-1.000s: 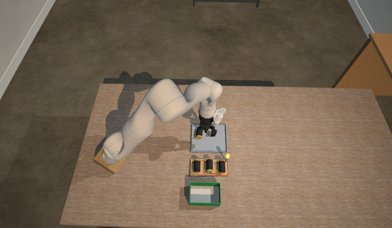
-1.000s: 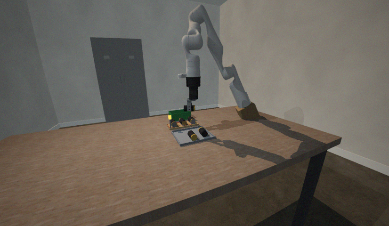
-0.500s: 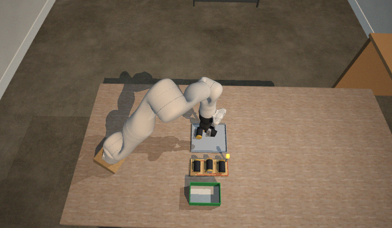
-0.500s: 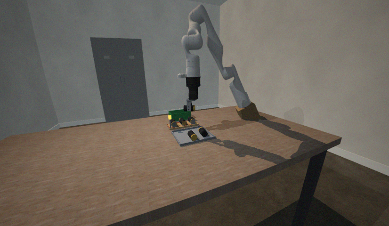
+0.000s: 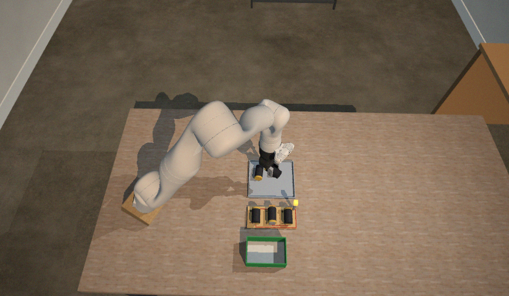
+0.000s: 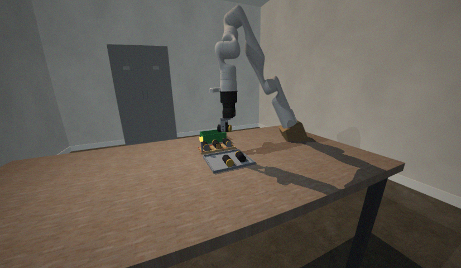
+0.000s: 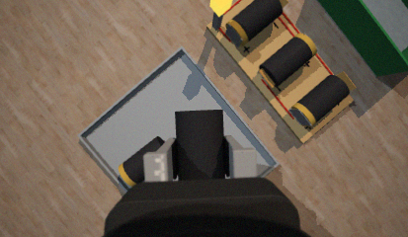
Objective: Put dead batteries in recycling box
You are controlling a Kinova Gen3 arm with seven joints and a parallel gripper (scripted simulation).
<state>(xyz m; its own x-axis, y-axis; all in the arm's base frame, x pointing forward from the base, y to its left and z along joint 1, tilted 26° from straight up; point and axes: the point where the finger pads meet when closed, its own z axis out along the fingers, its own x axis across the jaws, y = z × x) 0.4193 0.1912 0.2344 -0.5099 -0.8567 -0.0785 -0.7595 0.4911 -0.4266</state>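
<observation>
The grey tray is 15 cm below my hand and 4 cm to the left of it. The rest, counted from my hand: green recycling box: 29 cm to the right, 14 cm below.
</observation>
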